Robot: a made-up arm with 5 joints. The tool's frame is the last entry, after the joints. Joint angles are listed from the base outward. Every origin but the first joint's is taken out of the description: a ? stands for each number. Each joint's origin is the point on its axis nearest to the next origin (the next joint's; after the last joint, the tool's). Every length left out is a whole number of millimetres.
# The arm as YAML. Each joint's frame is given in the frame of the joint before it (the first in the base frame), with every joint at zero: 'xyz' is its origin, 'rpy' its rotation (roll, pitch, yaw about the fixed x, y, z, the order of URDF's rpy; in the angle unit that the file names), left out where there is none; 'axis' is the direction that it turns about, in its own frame. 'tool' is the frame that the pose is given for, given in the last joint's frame.
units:
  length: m
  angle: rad
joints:
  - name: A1
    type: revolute
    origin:
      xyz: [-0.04, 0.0, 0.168]
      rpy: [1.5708, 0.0, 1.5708]
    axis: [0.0, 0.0, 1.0]
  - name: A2
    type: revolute
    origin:
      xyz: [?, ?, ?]
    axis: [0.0, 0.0, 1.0]
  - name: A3
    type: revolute
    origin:
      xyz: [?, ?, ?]
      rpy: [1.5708, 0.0, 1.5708]
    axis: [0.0, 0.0, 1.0]
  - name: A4
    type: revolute
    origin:
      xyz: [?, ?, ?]
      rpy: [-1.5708, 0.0, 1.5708]
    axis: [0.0, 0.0, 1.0]
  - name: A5
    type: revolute
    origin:
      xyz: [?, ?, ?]
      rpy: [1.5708, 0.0, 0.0]
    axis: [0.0, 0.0, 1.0]
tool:
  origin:
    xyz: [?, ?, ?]
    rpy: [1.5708, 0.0, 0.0]
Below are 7 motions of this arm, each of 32 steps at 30 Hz.
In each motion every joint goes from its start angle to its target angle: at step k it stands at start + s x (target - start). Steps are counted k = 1, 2, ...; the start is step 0. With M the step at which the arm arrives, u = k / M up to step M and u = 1 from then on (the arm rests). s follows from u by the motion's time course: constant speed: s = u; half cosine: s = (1 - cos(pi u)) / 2; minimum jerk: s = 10 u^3 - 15 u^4 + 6 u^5.
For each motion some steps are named. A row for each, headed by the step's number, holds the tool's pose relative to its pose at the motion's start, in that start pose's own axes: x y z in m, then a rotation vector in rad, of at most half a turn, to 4 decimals.
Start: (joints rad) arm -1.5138 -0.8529 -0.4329 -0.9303 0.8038
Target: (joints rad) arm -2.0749 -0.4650 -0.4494 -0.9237 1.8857
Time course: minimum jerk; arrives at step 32
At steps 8, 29, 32:
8: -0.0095 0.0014 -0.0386 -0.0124 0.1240 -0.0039
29: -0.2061 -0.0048 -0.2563 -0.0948 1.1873 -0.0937
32: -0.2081 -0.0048 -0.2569 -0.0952 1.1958 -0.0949

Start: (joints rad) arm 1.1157 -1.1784 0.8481 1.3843 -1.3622
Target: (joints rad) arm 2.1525 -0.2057 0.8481 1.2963 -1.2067
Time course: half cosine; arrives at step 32
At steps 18, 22, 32:
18: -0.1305 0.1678 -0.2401 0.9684 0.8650 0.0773
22: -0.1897 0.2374 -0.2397 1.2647 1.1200 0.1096
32: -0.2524 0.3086 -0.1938 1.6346 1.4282 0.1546

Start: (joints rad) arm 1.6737 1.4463 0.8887 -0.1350 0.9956
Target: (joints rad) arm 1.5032 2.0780 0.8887 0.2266 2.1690
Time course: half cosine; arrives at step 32
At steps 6, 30, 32:
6: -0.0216 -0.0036 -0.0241 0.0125 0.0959 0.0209
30: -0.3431 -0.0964 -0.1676 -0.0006 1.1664 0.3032
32: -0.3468 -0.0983 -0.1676 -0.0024 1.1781 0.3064

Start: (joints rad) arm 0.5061 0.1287 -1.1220 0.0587 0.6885
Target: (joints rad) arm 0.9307 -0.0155 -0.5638 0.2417 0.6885
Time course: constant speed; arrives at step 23
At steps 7, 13, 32:
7: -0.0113 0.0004 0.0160 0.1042 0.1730 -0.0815
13: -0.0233 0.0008 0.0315 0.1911 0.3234 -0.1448
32: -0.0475 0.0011 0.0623 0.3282 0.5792 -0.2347

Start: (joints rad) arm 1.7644 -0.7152 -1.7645 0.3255 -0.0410
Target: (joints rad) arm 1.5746 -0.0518 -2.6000 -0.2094 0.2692
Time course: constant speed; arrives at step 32
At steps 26, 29, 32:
26: 0.0534 0.1458 -0.0187 -0.1299 -0.4331 0.0674
29: 0.0660 0.1568 -0.0266 -0.1798 -0.4779 0.0717
32: 0.0803 0.1659 -0.0358 -0.2362 -0.5202 0.0741

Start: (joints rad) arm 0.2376 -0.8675 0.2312 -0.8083 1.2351
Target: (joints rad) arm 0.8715 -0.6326 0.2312 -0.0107 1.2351
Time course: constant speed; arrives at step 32
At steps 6, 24, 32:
6: -0.0564 0.0018 0.0402 0.1445 -0.1062 0.0744
24: -0.2351 -0.0393 0.1044 0.5884 -0.3114 0.3854
32: -0.3054 -0.0753 0.1064 0.7781 -0.3407 0.5600

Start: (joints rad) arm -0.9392 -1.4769 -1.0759 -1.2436 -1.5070
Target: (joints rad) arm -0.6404 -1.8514 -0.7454 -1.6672 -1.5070
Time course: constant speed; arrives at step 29
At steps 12, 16, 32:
12: 0.0429 0.0139 0.0335 0.2093 0.0488 -0.1160
16: 0.0590 0.0159 0.0460 0.2784 0.0609 -0.1566
32: 0.1164 0.0109 0.0892 0.4995 0.0852 -0.2946

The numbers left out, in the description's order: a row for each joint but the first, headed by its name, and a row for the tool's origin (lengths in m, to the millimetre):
A2: 0.086 -0.031 0.0
A3: 0.167 -0.024 0.0
A4: 0.039 -0.31 0.0
A5: 0.167 -0.121 0.0
tool: 0.243 0.11 0.0

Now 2 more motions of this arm.
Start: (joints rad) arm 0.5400 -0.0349 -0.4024 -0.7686 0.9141
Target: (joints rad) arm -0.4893 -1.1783 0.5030 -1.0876 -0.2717
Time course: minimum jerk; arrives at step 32
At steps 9, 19, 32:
9: 0.0057 -0.0135 -0.1234 -0.1818 0.1263 0.0149
19: -0.0903 -0.2026 -0.5176 -0.6007 0.6831 -0.0047
32: -0.2079 -0.4232 -0.6601 -0.7581 0.9673 -0.2014

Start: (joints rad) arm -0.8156 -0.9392 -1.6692 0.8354 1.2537
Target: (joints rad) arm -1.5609 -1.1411 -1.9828 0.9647 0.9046
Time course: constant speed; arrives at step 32
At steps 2, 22, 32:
2: 0.0035 -0.0098 0.0049 -0.0420 -0.0301 0.0342
22: 0.0275 -0.0596 0.0662 -0.3962 -0.2621 0.4555
32: 0.0280 -0.0584 0.0925 -0.5249 -0.3185 0.7058

